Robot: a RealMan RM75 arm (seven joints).
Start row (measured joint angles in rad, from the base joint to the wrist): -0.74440 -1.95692 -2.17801 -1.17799 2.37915 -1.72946 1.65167
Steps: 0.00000 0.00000 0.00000 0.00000 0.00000 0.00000 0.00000; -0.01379 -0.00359 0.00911 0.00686 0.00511 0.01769 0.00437; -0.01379 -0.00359 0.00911 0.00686 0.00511 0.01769 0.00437; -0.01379 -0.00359 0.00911 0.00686 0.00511 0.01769 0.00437; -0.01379 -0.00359 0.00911 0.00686 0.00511 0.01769 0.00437; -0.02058 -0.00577 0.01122 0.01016 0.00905 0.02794 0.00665; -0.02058 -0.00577 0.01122 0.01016 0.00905 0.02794 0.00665; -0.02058 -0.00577 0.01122 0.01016 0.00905 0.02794 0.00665; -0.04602 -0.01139 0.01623 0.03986 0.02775 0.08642 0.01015; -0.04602 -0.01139 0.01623 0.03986 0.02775 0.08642 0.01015; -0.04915 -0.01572 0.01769 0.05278 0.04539 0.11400 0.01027; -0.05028 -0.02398 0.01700 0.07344 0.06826 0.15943 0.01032; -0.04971 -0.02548 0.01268 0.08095 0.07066 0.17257 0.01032
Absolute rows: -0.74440 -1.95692 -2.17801 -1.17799 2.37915 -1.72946 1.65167; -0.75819 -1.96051 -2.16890 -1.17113 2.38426 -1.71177 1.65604; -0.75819 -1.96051 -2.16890 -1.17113 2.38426 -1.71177 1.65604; -0.75819 -1.96051 -2.16890 -1.17113 2.38426 -1.71177 1.65604; -0.75819 -1.96051 -2.16890 -1.17113 2.38426 -1.71177 1.65604; -0.76498 -1.96269 -2.16679 -1.16783 2.38820 -1.70152 1.65832; -0.76498 -1.96269 -2.16679 -1.16783 2.38820 -1.70152 1.65832; -0.76498 -1.96269 -2.16679 -1.16783 2.38820 -1.70152 1.65832; -0.79042 -1.96831 -2.16178 -1.13813 2.40690 -1.64304 1.66182; -0.79042 -1.96831 -2.16178 -1.13813 2.40690 -1.64304 1.66182; -0.79355 -1.97264 -2.16032 -1.12521 2.42454 -1.61546 1.66194; -0.79468 -1.98090 -2.16101 -1.10455 2.44741 -1.57003 1.66199; -0.79411 -1.98240 -2.16533 -1.09704 2.44981 -1.55689 1.66199
